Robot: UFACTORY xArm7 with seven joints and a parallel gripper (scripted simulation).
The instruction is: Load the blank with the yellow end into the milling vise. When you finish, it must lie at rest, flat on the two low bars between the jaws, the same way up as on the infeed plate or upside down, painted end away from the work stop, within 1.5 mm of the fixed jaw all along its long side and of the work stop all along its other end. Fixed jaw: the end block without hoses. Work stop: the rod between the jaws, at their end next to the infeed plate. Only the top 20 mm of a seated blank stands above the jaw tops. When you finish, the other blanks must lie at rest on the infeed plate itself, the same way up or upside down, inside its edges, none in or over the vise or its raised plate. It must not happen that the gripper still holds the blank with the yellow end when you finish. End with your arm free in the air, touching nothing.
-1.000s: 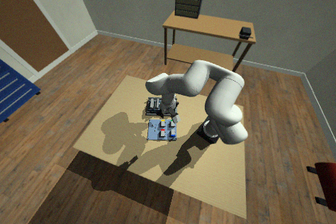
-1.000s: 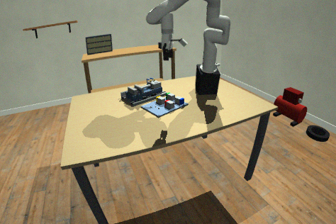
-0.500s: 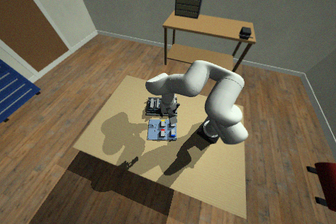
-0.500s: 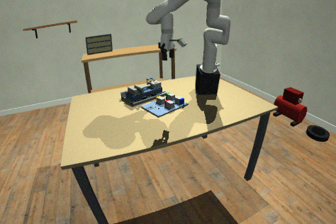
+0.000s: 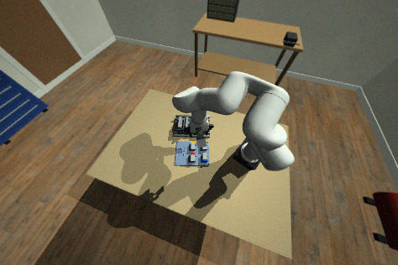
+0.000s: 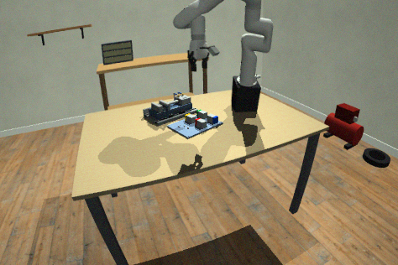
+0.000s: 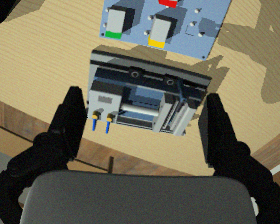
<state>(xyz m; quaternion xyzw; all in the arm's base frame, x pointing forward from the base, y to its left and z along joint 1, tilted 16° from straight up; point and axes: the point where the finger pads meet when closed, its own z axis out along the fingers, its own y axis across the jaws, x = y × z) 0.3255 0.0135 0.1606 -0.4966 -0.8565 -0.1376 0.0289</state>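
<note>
Right now the yellow-ended blank is 5 cm ahead of my hand, 3 cm to the right of it and 29 cm below it. From my hand the other things lie so: blue-ended blank 6 cm behind, 2 cm to the left, 29 cm below; then red-ended blank 2 cm ahead, 6 cm to the left, 29 cm below; then green-ended blank 3 cm behind, 6 cm to the right, 29 cm below.
</note>
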